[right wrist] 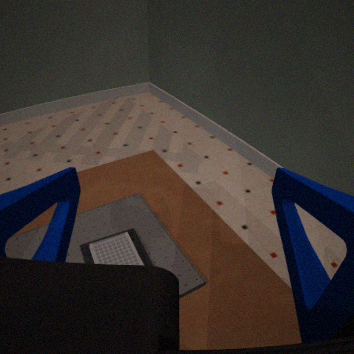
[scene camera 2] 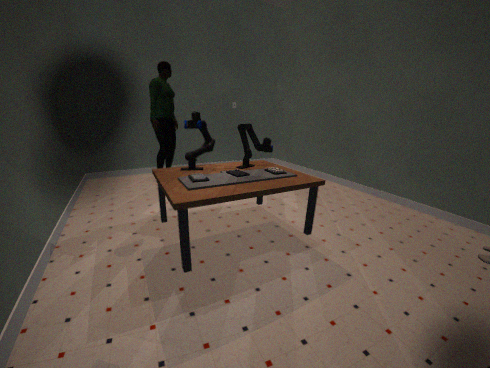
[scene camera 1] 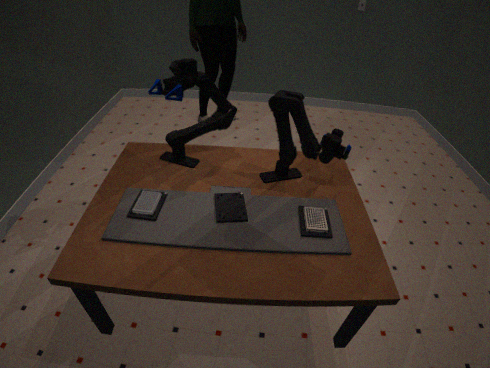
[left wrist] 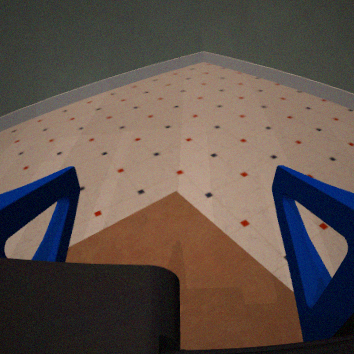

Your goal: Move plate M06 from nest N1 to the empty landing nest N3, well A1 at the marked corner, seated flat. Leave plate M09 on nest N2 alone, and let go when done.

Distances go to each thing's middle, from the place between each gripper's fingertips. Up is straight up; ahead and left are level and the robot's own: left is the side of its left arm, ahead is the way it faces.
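Counting from my left hand, I find the black nest (scene camera 1: 230, 207) 420 mm ahead of it, 440 mm to the right of it and 140 mm below it. The clear well plate (right wrist: 118, 249) is 490 mm ahead of my left hand, 770 mm to the right of it and 130 mm below it.
From my right hand the clear well plate is 2 cm to the left of it, 24 cm ahead of it and 36 cm below it. The black nest is 35 cm to the left of my right hand, 16 cm ahead of it and 37 cm below it.
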